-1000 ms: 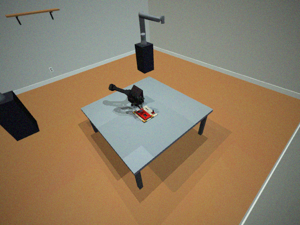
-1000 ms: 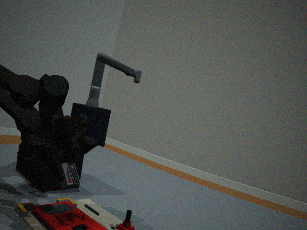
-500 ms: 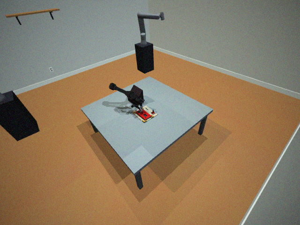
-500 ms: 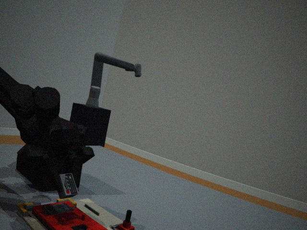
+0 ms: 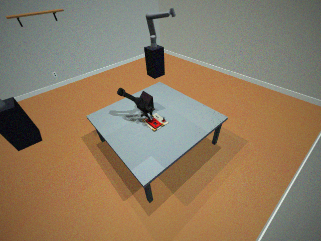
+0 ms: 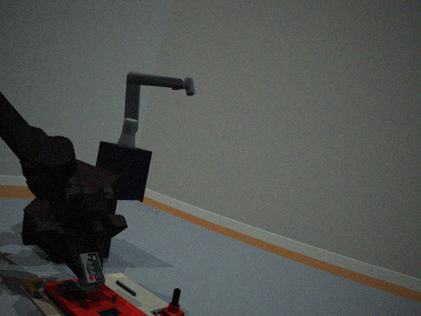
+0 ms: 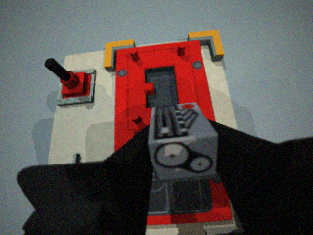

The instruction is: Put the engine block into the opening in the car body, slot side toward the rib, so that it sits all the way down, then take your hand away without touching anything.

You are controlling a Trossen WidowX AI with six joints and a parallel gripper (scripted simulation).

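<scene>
My gripper tip is now 6 cm above the pale base plate, 3 cm to the right of it and 2 cm short of it. From my gripper tip the other things lie so: grey engine block: 1 cm behind, 1 cm above.
</scene>
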